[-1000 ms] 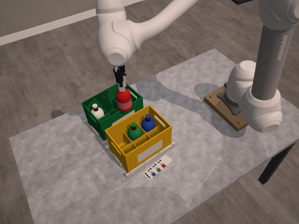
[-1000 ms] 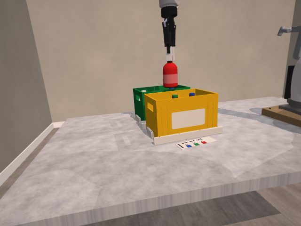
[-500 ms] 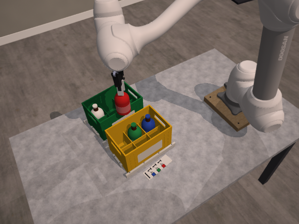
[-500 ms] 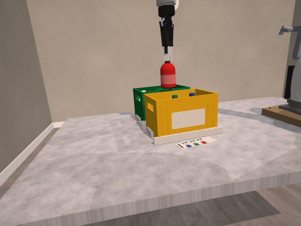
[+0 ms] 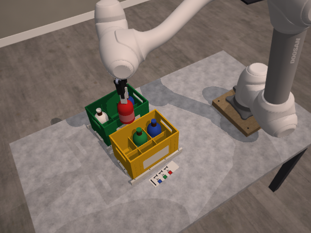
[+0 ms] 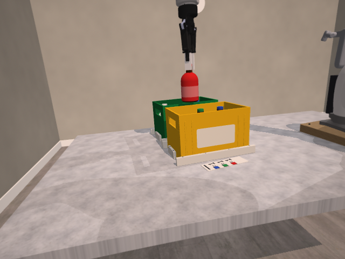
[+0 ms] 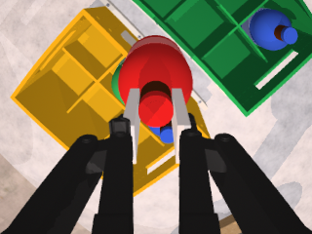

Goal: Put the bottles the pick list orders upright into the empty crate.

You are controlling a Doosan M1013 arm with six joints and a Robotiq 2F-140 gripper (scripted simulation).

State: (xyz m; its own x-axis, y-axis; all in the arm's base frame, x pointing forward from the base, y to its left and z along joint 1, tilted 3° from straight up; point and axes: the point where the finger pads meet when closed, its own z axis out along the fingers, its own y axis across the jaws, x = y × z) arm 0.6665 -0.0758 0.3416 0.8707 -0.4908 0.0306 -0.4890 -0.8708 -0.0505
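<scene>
Now: the red-capped bottle 8 cm below my hand. From my hand the other things lie so: green bottle: 26 cm below, 6 cm to the left, 3 cm behind; then yellow crate: 27 cm below, 10 cm to the left, 4 cm behind; then blue bottle: 26 cm below, 11 cm behind, 4 cm to the left.
</scene>
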